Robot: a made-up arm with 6 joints.
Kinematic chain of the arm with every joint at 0, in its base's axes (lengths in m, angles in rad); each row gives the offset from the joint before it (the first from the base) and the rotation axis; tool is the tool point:
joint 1: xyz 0 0 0.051 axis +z
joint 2: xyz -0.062 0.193 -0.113 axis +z
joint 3: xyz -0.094 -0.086 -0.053 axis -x
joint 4: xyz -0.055 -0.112 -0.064 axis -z
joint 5: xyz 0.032 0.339 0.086 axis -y
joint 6: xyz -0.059 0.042 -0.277 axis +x
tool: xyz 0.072 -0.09 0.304
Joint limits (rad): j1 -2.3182..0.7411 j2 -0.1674..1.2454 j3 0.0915..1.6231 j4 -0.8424..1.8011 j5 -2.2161..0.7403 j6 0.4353..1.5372
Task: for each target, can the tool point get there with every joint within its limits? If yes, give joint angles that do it. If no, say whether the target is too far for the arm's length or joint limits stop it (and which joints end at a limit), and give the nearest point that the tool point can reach.
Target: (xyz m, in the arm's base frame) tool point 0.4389 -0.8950 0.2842
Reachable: no: joint limits stop it (at a limit: joint 2, joint 5, joint 6) | nearest point 0.1766 -0.3601 0.0537 | short by 0.639 m
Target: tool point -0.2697 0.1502 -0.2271
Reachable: yes | joints -0.7179 0.2403 1.4494 0.7053 -1.1426 1.3954
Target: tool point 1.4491 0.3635 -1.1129
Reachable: no: too far | nearest point 0.4343 0.2021 -0.3074 | short by 1.306 m
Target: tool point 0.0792 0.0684 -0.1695
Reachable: yes | joints -1.9149 1.0456 1.2507 1.1953 -1.6337 1.0091
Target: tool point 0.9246 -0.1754 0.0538
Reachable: no: joint limits stop it (at a limit: joint 1, joint 2, joint 3, joint 5, joint 6) | nearest point 0.6020 0.0483 0.0459 | short by 0.393 m
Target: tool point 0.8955 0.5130 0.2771
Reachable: no: joint limits stop it (at a limit: joint 2, joint 3, joint 6) | nearest point 0.5097 0.2920 0.1105 | short by 0.475 m
